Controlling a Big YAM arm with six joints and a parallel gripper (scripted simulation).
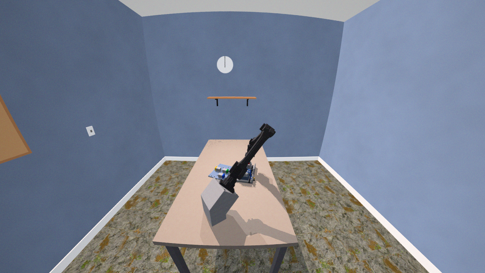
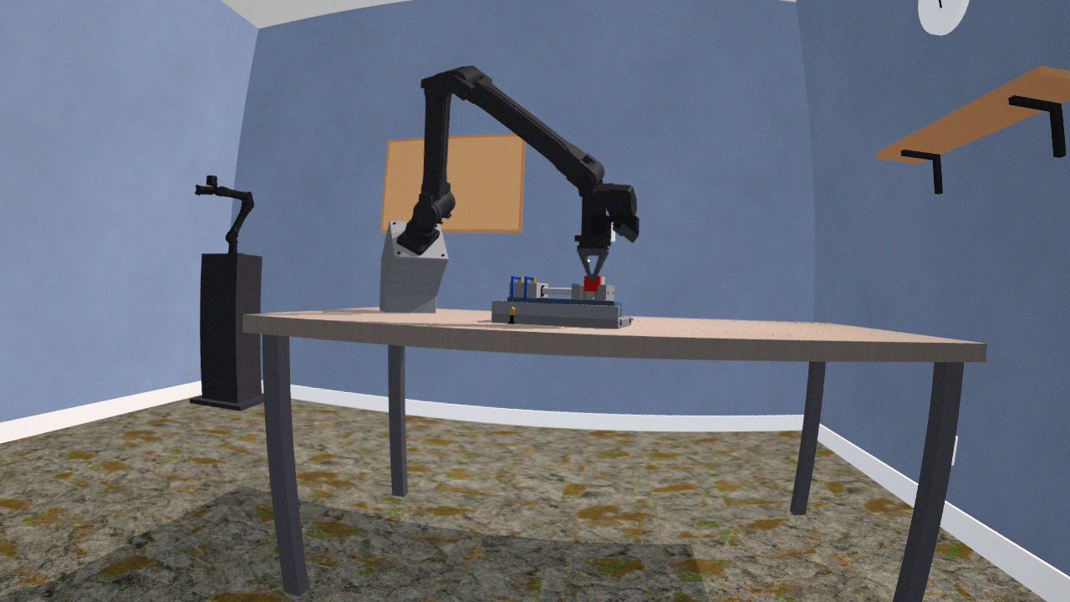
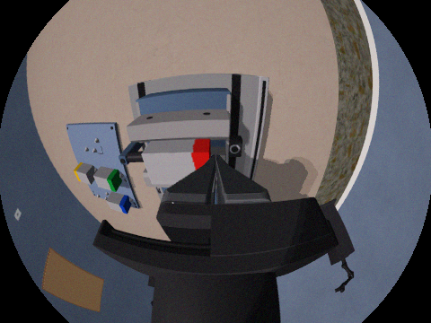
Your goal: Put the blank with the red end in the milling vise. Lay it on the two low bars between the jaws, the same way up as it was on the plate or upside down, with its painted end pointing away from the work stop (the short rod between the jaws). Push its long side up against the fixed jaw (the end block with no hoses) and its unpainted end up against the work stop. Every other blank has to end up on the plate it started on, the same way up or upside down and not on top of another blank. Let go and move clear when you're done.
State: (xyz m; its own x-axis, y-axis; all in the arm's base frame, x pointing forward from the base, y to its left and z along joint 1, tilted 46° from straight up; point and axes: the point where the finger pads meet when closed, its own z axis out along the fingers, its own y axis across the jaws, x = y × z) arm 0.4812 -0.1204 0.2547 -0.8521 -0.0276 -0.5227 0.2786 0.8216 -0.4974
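The work stop lies 8 cm to the left of my hand, 2 cm below it and 2 cm ahead of it. Round my hand: green-ended blank (27 cm to the left, 9 cm below, 2 cm behind); blue plate (31 cm to the left, 11 cm below); vise (7 cm below, 6 cm to the left, 6 cm behind).
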